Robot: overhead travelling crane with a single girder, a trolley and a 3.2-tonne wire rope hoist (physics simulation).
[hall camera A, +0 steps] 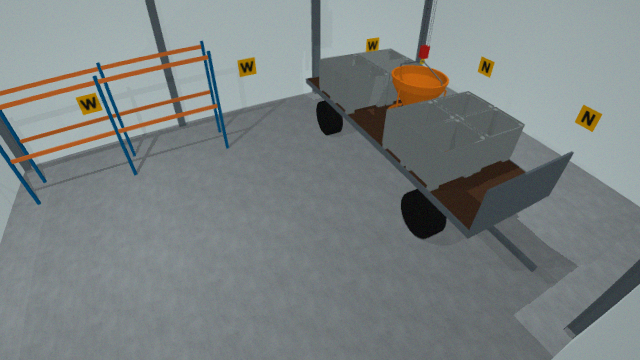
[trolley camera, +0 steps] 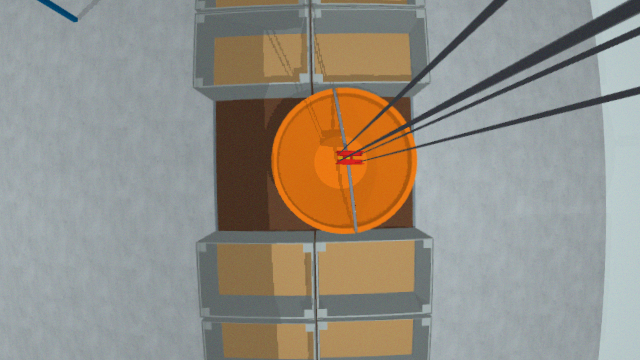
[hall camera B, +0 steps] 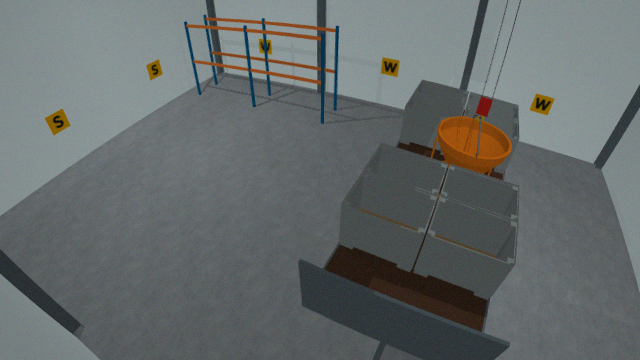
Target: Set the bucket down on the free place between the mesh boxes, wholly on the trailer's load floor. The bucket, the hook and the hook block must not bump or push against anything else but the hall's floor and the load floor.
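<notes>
The orange bucket point(hall camera A: 419, 84) point(hall camera B: 472, 145) point(trolley camera: 300, 165) is upright between the mesh boxes point(hall camera A: 430, 145) point(hall camera B: 377, 222) point(trolley camera: 265, 236) and the mesh boxes at the trailer's far end point(hall camera A: 350, 82) point(hall camera B: 432, 107). In the trolley view it covers the right part of the brown load floor point(hall camera A: 370, 122) point(trolley camera: 240, 165), its rim near the right edge and both box walls. Its feet are mostly hidden, so contact with the floor cannot be told. The hook point(hall camera A: 422, 61) point(hall camera B: 480, 118) is in the raised bail, under the red hook block point(hall camera A: 424, 52) point(hall camera B: 484, 106) point(trolley camera: 350, 161).
The trailer's grey headboard point(hall camera A: 525, 192) point(hall camera B: 395, 310) stands at its near end, with the drawbar point(hall camera A: 512, 249) beyond. A blue and orange rack point(hall camera A: 115, 112) point(hall camera B: 251, 75) stands by the W wall. The hoist ropes point(hall camera B: 500, 47) point(trolley camera: 465, 97) run up from the block.
</notes>
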